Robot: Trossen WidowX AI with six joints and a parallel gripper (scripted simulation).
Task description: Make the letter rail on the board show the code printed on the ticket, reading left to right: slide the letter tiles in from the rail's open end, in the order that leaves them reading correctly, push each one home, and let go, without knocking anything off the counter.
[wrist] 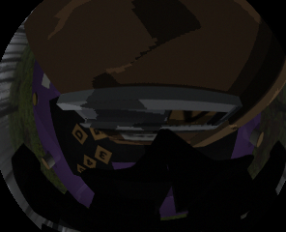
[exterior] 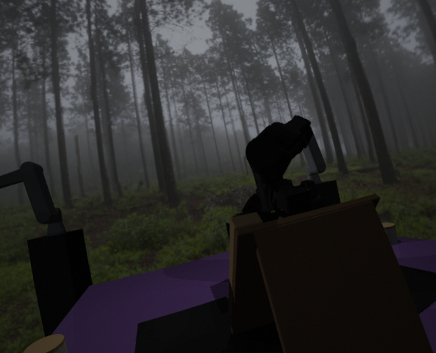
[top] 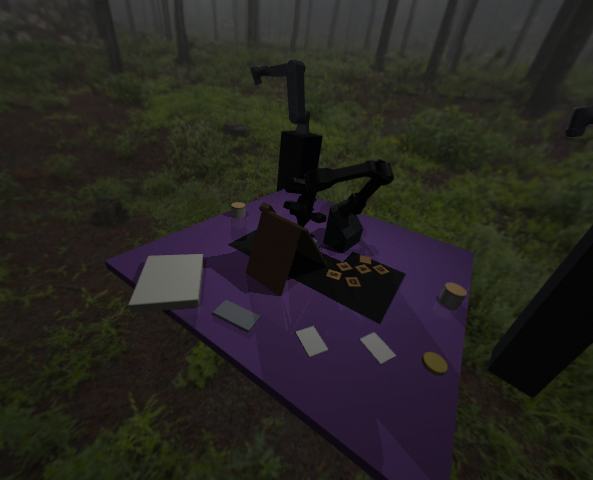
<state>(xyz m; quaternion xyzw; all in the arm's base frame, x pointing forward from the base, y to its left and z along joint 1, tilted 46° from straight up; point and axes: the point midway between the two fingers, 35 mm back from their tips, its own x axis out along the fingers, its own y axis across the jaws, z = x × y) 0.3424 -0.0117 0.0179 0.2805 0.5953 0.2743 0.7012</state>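
Right now my gripper tip is 20 mm short of the tan letter tile marked v, 30 mm to the left of it and 20 mm above it. Round my gripper tip: white ticket 50 mm behind, 30 mm to the left, 100 mm below; black mat 150 mm behind, 30 mm to the left, 180 mm below; grey card 380 mm ahead, 70 mm to the left, 180 mm below.
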